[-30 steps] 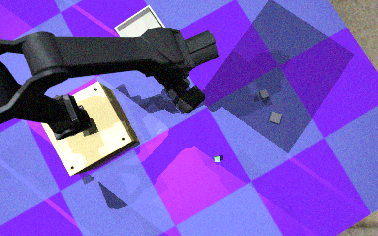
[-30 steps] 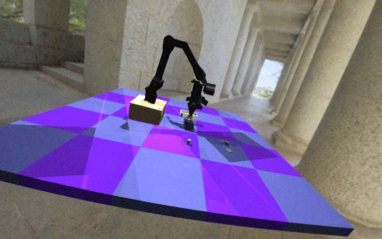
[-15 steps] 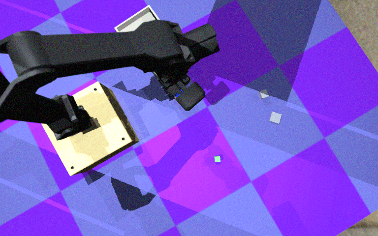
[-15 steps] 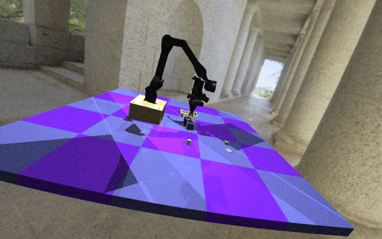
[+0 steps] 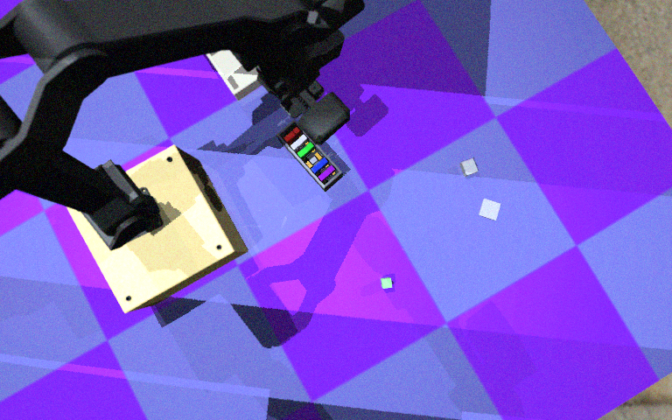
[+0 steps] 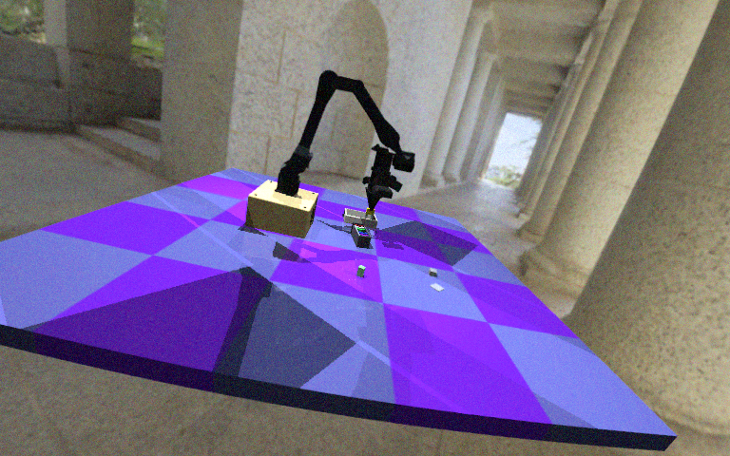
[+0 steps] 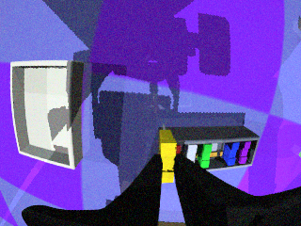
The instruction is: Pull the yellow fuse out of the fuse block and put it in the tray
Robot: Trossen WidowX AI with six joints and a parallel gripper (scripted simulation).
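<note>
My gripper tip is now 150 mm to the right of the white tray, 90 mm above it and 30 mm past it. From my gripper tip the other things lie so: yellow fuse 10 mm below.
</note>
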